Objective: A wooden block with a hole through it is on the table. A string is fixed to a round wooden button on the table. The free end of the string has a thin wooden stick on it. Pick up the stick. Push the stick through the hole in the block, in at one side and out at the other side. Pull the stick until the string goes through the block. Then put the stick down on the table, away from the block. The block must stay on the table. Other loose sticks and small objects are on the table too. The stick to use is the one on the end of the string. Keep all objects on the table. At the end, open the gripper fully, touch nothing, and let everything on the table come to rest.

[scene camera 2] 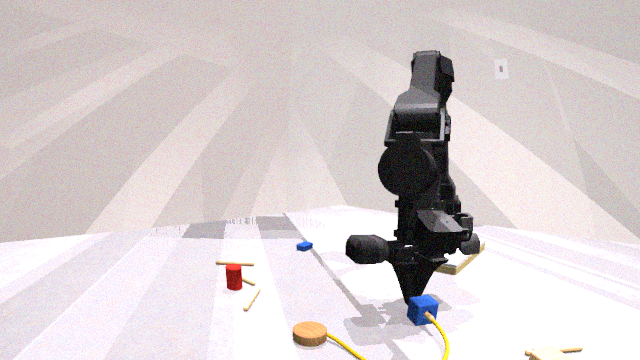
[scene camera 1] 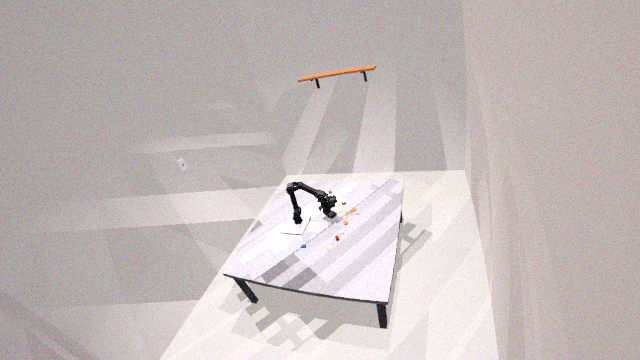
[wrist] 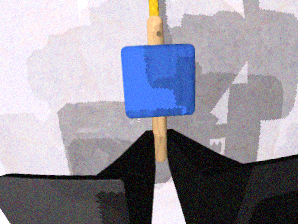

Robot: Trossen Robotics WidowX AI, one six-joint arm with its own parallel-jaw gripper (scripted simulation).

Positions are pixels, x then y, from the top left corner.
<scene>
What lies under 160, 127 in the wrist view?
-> A thin wooden stick.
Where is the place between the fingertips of my gripper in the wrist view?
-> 159, 137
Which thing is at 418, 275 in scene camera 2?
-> My gripper.
</scene>
